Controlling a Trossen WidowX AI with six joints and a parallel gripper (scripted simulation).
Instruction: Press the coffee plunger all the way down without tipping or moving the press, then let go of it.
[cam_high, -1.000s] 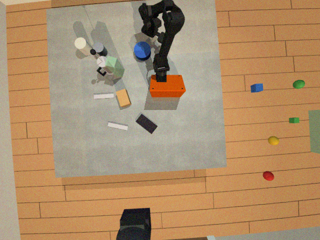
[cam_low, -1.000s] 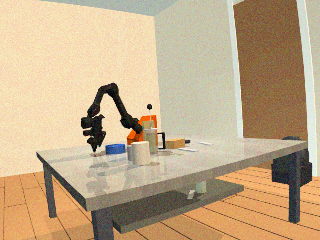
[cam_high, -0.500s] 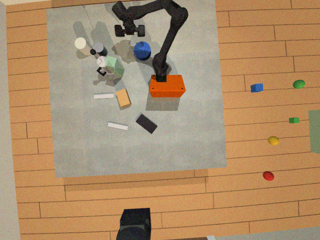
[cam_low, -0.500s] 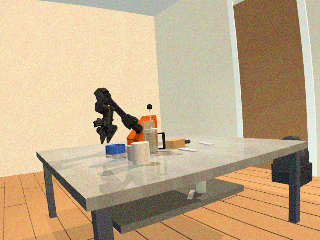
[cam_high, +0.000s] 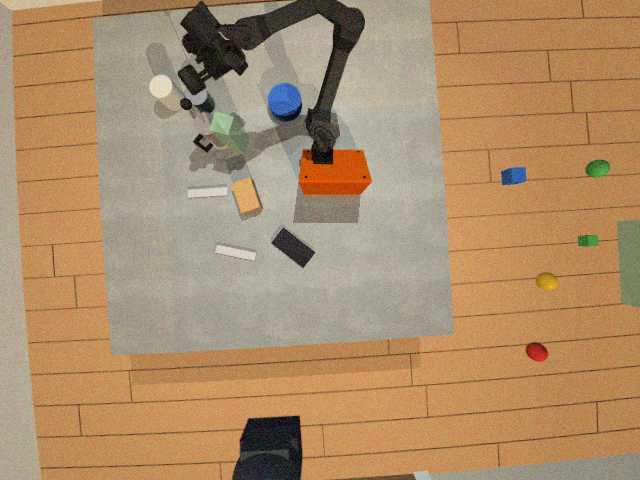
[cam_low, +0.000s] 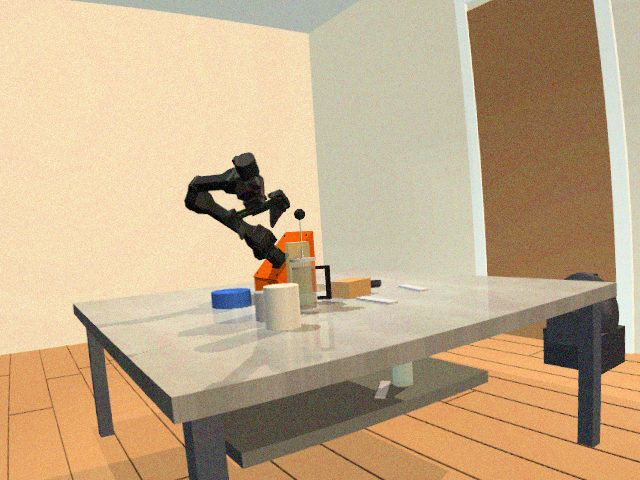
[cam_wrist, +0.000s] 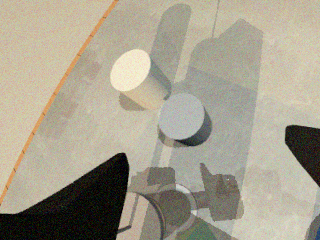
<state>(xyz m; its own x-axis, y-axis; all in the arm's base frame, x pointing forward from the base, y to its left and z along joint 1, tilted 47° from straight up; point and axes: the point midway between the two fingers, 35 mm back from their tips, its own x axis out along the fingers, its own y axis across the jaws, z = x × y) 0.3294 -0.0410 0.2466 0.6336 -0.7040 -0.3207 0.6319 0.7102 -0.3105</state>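
Now: gripper tip 13 cm to the right of the coffee press, 9 cm above it and 4 cm short of it. The rest, counted from my gripper tip: grey cylinder 18 cm below, 9 cm ahead, 1 cm to the right; cream cylinder 21 cm ahead, 17 cm below, 3 cm to the right; pale green box 13 cm to the left, 12 cm below, 4 cm behind.
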